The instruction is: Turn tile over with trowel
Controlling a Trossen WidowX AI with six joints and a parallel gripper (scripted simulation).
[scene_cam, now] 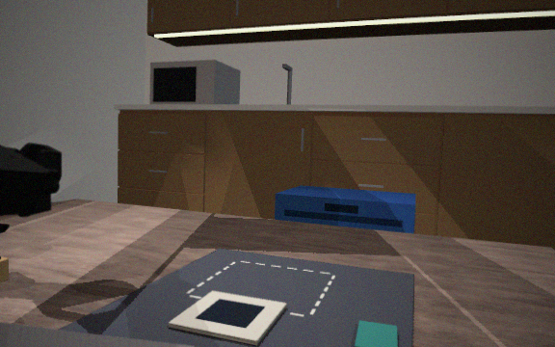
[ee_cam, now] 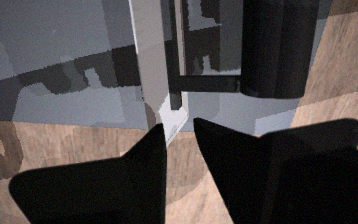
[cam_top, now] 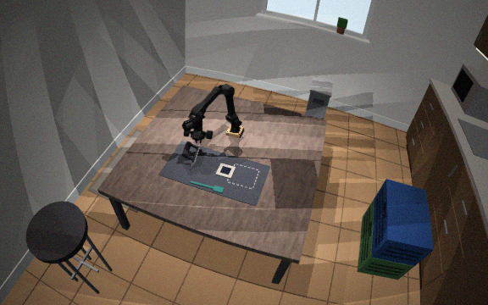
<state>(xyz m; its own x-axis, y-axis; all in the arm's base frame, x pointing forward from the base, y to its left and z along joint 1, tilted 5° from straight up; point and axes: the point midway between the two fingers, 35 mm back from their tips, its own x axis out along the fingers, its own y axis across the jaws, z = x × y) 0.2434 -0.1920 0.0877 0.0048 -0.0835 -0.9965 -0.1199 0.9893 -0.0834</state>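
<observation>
The trowel is 6 cm ahead of my gripper tip, 3 cm to the right of it and 1 cm below it. From my gripper tip the other things lie so: tile 22 cm to the left, 14 cm ahead, 6 cm below; grey mat 16 cm to the left, 15 cm ahead, 8 cm below; teal tool 29 cm ahead, 16 cm to the left, 6 cm below.
</observation>
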